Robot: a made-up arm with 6 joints.
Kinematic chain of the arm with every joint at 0, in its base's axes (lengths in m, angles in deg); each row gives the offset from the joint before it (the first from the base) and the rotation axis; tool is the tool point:
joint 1: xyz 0 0 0.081 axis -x
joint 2: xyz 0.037 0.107 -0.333 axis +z
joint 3: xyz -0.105 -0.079 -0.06 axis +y
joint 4: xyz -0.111 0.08 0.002 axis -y
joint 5: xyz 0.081 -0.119 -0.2 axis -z
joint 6: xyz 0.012 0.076 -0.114 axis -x
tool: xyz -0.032 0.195 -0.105
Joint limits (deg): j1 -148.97..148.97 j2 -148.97..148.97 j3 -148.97..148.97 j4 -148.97..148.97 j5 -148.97..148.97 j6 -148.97..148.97
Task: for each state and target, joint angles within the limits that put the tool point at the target. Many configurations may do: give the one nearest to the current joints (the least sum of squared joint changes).
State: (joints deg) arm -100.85 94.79 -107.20 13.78 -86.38 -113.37
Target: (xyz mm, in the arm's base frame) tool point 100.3 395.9 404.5
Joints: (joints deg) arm -107.73 105.55 -114.55 16.02 -68.62 -99.26
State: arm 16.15 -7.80 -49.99 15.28 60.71 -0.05
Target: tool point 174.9 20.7 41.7
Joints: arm 13.12 -11.04 -72.31 37.94 79.40 4.42
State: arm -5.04 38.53 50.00 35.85 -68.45 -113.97
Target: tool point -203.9 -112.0 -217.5
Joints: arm 5.19 24.68 64.68 18.83 -69.13 -91.00
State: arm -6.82 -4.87 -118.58 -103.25 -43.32 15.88
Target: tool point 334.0 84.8 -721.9
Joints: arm 2.01 -11.94 -140.90 -86.35 -38.74 8.39
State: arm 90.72 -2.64 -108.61 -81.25 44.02 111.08
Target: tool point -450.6 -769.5 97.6
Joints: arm 90.38 -7.48 -68.26 -114.84 48.66 122.82
